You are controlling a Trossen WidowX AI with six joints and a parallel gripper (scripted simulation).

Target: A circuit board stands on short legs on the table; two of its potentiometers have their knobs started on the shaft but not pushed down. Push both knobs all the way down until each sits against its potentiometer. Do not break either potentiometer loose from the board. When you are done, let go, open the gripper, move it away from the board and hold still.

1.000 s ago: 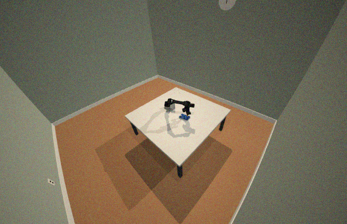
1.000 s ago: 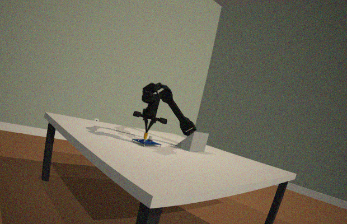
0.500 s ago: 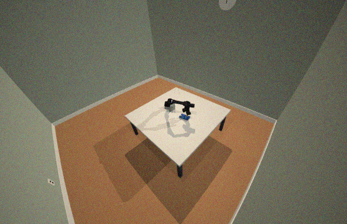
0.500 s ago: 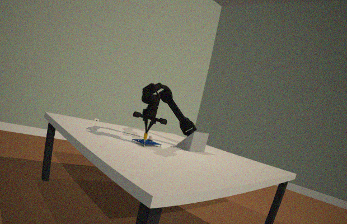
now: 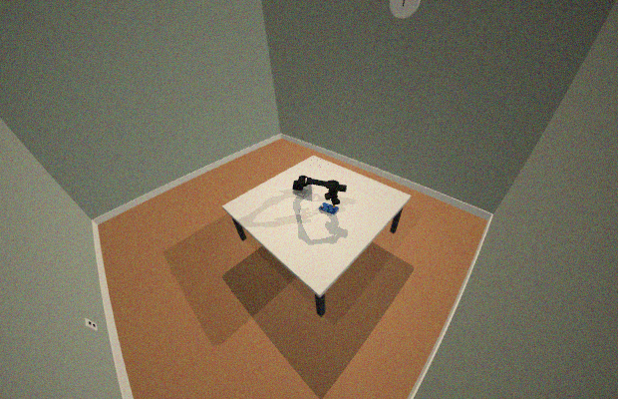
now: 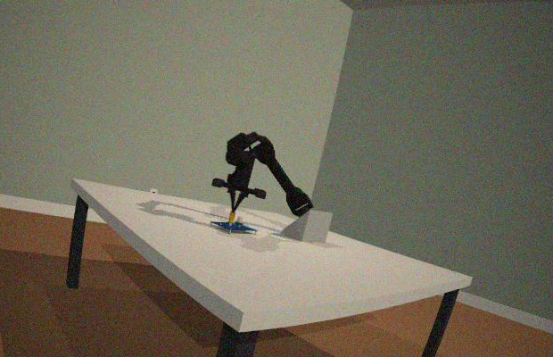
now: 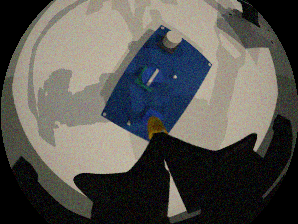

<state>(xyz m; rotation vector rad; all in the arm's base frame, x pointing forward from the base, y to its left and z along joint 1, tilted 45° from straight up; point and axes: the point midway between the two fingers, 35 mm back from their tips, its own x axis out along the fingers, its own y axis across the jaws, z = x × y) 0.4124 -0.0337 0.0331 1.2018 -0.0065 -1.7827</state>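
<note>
My gripper tip is now 10 mm above the yellow knob.
</note>
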